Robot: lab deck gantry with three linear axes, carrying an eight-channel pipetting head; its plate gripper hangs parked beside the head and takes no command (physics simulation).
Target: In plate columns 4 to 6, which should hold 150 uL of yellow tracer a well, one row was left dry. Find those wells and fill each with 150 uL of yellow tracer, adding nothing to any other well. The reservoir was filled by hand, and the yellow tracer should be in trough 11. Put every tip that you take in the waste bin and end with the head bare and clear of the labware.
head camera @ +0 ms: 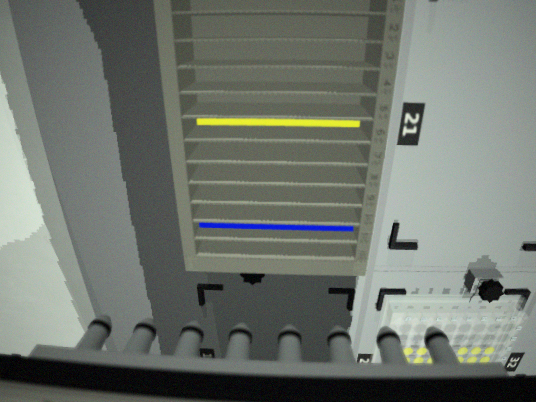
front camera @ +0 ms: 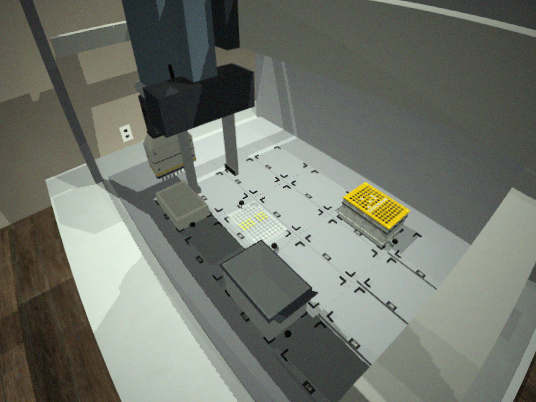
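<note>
The reservoir (front camera: 194, 220) (head camera: 275, 266) shows a yellow strip (head camera: 278, 122) in the trough beside label 6 and a blue strip (head camera: 276, 227) in the trough beside label 11. The white well plate (front camera: 275, 231) (head camera: 450, 301) holds two blocks of yellow wells with a gap between them; nozzles partly cover it in the head view. The pipetting head (front camera: 170, 152) hangs above the reservoir's back end; its nozzles (head camera: 240, 341) are bare. The parked plate gripper (front camera: 212, 181) is open and empty, its two long fingers apart. The yellow tip rack (front camera: 377, 205) stands at the right. The waste bin (front camera: 250, 307) is nearest the front camera.
Black locating knobs (front camera: 274, 246) (head camera: 490, 290) stand beside the labware. The tip rack sits on a raised grey carrier (front camera: 367, 231). A pale side panel (front camera: 470, 280) borders the deck at the right.
</note>
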